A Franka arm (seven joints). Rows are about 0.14 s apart.
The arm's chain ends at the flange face. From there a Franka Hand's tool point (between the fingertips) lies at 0.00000 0.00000 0.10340 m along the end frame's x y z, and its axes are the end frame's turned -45 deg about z.
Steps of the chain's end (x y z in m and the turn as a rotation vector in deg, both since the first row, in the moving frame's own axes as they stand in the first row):
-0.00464 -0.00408 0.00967 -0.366 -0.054 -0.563
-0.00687 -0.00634 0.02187 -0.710 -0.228 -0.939
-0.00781 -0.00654 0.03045 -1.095 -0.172 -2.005
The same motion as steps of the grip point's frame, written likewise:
-0.00093 -0.00577 0.00967 -0.221 -0.297 -0.563
-0.00157 -0.00872 0.02186 -0.341 -0.663 -0.939
-0.00249 -0.00894 0.03043 -0.653 -0.896 -2.005

